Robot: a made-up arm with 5 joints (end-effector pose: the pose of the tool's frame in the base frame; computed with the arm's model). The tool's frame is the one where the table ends. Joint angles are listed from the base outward.
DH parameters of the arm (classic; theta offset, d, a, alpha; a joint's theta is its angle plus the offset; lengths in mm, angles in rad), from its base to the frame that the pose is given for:
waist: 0 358.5 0 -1.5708
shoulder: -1.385 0 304.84 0
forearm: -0.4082 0 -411.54 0
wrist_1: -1.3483 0 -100 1.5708
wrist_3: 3.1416 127.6 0 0
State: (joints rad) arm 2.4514 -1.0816 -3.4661 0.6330 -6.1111
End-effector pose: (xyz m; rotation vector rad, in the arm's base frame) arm 0.6242 -0.5154 0.5468 0.3265 0.7099 -0.4918
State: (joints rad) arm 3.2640 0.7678 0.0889 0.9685 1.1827
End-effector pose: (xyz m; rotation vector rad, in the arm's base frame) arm 0.1429 0.0176 0.1388 0.7087 1.2092 1.1008
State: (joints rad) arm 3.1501 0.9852 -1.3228 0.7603 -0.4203
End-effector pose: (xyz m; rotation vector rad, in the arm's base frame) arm -0.5382 -0.0046 -0.0289 -0.5798 2.6628 -0.1196
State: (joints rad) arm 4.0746 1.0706 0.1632 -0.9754 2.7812
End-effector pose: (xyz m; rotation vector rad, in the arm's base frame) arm -0.0031 -0.0041 0.0855 -2.4303 -1.8349 -0.3797
